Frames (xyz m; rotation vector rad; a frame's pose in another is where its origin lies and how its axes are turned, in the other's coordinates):
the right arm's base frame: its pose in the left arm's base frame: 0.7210 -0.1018 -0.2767 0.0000 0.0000 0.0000
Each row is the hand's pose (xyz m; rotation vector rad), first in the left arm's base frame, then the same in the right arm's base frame.
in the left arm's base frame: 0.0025 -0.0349 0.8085 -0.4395 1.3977 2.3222
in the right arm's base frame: -0.7185 0.0669 1.0852 -0.4395 1.3977 2.3222
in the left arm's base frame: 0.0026 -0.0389 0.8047 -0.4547 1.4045 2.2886
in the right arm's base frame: -0.7184 0.0629 1.0814 -0.4547 1.4045 2.2886
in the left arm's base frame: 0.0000 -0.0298 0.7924 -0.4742 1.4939 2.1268
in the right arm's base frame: -0.7210 0.0720 1.0691 -0.4742 1.4939 2.1268
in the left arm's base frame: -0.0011 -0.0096 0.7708 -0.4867 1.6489 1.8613
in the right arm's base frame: -0.7221 0.0922 1.0475 -0.4867 1.6489 1.8613
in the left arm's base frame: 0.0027 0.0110 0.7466 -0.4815 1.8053 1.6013
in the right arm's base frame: -0.7183 0.1128 1.0233 -0.4815 1.8053 1.6013
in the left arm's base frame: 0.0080 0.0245 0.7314 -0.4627 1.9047 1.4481
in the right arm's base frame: -0.7130 0.1263 1.0081 -0.4627 1.9047 1.4481
